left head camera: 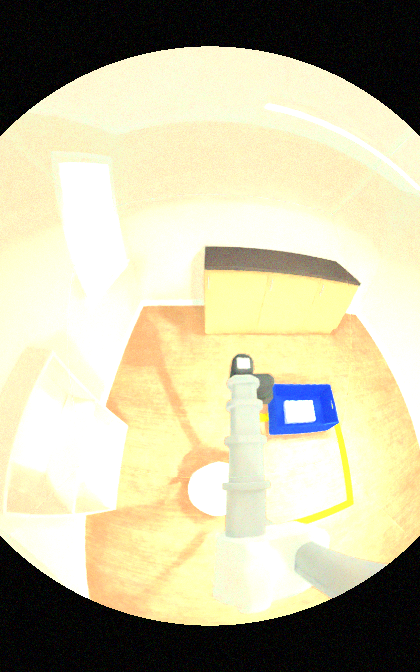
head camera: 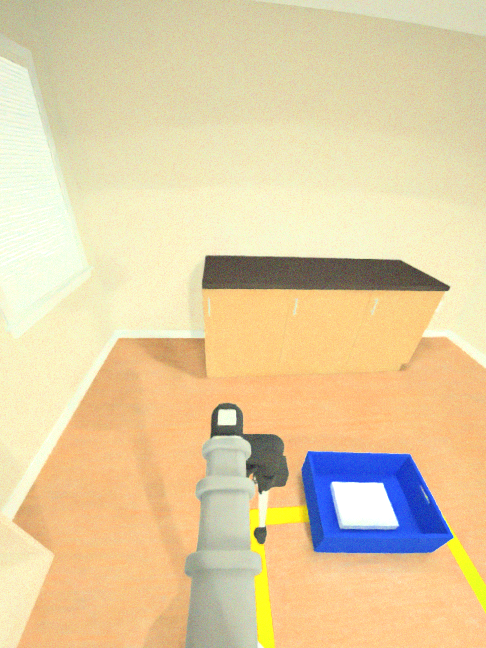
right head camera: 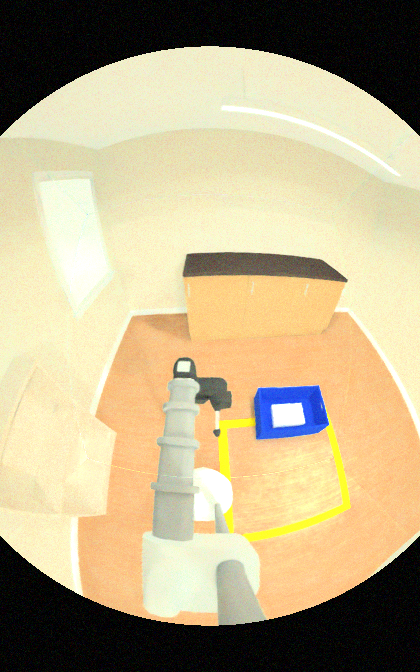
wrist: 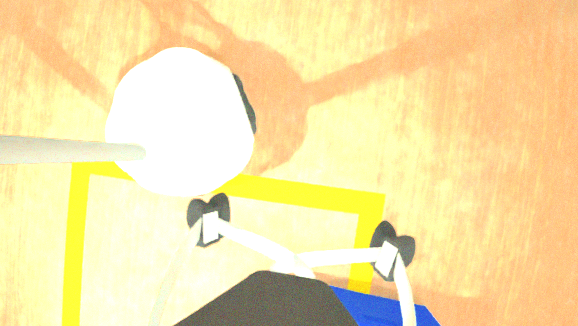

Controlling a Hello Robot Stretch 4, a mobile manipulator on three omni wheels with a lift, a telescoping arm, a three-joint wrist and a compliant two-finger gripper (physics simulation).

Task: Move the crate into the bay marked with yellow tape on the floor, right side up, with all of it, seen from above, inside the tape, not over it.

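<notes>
The blue crate stands right side up with a white block inside. It lies across the far strip of the yellow tape, and its right side is at the right strip. Part of it is inside the bay and part beyond. My gripper is open and empty, left of the crate, above the bay's far left corner. One dark fingertip shows in the head view; the other is hidden there. The gripper body hides most of the crate in the wrist view.
A wooden cabinet with a dark top stands at the far wall. Pale furniture stands at the left. My round white base overlaps the left tape strip.
</notes>
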